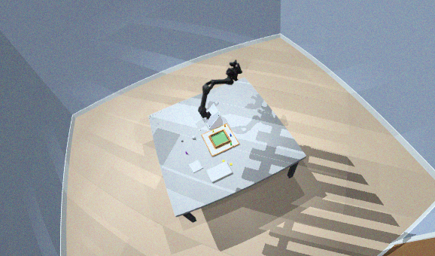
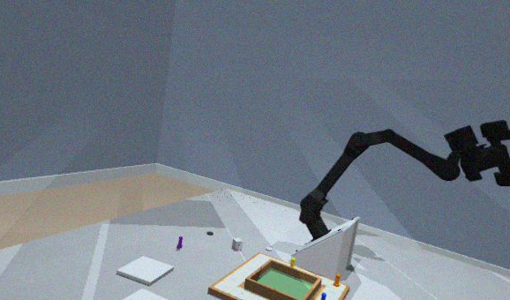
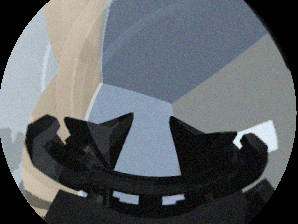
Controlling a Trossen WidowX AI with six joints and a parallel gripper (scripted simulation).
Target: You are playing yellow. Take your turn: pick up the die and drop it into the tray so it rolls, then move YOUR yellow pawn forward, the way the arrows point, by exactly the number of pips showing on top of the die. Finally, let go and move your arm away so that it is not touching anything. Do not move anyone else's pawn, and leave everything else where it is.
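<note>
Now: gripper tip 73 cm to the left of the white die, 45 cm above it and 27 cm short of it. From my gripper tip the other things lie so: yellow pawn (53 cm to the right, 44 cm below, 32 cm ahead); blue pawn (46 cm ahead, 44 cm below, 41 cm to the right); orange pawn (44 cm below, 39 cm to the right, 33 cm ahead).
</note>
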